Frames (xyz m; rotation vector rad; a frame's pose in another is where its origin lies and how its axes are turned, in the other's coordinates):
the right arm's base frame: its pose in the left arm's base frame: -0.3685 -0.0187 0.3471 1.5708 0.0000 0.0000
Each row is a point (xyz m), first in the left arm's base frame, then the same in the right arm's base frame.
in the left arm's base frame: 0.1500 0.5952 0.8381
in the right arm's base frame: 0.5185 0.4910 -0.6139
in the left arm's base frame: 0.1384 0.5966 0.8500
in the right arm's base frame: 0.5069 0.5029 -0.6153
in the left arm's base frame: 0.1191 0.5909 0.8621
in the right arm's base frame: 0.4876 0.5150 -0.6096
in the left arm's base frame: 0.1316 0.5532 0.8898
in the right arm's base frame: 0.5001 0.5427 -0.5719
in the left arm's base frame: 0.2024 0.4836 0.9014
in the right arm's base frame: 0.5709 0.5543 -0.5023
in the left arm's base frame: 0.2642 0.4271 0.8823
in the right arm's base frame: 0.6327 0.5352 -0.4458
